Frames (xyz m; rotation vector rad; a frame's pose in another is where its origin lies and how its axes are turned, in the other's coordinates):
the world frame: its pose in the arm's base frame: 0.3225 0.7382 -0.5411 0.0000 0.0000 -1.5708
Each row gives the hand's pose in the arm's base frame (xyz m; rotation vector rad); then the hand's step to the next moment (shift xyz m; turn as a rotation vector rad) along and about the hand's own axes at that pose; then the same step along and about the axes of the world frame.
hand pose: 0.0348 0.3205 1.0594 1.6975 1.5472 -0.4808
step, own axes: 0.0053 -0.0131 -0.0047 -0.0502 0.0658 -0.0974
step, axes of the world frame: -0.0065 -0.0126 -0.0046 -0.0419 0.0322 0.1164
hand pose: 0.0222 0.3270 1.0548 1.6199 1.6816 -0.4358
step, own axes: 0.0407 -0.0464 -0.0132 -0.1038 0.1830 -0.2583
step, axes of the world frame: -0.0312 -0.0448 -0.0316 -0.1328 0.0958 0.2901
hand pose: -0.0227 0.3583 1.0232 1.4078 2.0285 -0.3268
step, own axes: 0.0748 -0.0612 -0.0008 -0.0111 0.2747 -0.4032
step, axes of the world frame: -0.0321 -0.0723 -0.0555 -0.3158 0.1061 0.3566
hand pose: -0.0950 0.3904 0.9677 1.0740 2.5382 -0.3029
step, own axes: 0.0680 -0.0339 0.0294 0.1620 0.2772 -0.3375
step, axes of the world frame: -0.0108 -0.0610 -0.0529 -0.4074 0.0130 0.2254
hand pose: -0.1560 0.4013 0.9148 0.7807 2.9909 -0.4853
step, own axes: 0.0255 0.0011 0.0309 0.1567 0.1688 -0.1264
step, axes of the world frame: -0.0038 -0.0238 -0.0320 -0.2520 -0.0481 0.0568
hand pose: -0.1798 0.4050 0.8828 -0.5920 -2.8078 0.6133
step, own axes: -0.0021 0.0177 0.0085 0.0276 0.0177 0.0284
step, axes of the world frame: -0.0108 0.0055 -0.0156 -0.0164 -0.0267 -0.0299
